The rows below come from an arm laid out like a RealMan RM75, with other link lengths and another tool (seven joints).
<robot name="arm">
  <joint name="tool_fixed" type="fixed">
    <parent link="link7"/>
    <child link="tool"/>
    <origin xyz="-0.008 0.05 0.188" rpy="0 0.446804 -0.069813"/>
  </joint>
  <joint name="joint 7" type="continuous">
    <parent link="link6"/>
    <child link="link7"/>
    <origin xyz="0 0.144 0" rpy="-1.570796 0 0"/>
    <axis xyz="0 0 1"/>
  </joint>
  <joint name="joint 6" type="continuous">
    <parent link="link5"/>
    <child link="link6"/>
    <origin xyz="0 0 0" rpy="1.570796 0 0"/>
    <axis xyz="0 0 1"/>
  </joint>
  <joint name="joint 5" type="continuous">
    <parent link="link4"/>
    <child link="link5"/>
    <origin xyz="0 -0.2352 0" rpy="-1.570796 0 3.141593"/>
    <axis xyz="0 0 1"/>
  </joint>
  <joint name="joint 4" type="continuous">
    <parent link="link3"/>
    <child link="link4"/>
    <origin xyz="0 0 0" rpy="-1.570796 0 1.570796"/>
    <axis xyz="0 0 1"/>
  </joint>
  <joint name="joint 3" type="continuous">
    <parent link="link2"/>
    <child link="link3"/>
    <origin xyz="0 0.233 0" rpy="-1.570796 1.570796 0"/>
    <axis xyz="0 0 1"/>
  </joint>
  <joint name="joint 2" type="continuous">
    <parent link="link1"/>
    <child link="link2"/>
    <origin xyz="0 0 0" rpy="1.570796 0 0"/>
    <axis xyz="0 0 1"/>
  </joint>
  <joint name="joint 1" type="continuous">
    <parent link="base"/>
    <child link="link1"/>
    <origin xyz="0 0 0.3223" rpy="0 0 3.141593"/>
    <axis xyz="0 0 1"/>
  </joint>
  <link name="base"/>
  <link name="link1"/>
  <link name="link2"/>
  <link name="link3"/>
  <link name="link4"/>
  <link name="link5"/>
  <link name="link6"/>
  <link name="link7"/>
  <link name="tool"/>
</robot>
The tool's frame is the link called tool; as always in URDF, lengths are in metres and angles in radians. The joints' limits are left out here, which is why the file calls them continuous.
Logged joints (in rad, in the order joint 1, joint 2, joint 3, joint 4, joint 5, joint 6, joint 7), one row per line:
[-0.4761, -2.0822, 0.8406, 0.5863, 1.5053, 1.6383, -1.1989]
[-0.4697, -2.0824, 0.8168, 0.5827, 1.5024, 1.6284, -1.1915]
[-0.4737, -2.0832, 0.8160, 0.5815, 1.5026, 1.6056, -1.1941]
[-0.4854, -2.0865, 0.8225, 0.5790, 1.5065, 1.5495, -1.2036]
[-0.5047, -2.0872, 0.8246, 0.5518, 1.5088, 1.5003, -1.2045]
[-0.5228, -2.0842, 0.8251, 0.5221, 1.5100, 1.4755, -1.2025]
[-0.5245, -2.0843, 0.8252, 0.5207, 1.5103, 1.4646, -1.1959]
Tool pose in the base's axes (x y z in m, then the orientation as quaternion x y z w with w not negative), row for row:
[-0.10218, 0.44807, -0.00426, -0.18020, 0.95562, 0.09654, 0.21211]
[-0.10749, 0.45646, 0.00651, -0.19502, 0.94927, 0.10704, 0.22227]
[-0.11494, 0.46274, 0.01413, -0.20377, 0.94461, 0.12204, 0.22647]
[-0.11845, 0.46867, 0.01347, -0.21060, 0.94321, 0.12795, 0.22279]
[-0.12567, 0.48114, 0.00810, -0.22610, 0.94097, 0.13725, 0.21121]
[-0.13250, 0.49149, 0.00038, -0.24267, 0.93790, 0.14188, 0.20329]
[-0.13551, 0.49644, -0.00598, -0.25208, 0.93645, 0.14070, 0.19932]
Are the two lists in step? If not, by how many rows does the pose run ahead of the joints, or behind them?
The pose runs 1 row behind the joints: the pose in row i belongs to the joints in row i - 1.
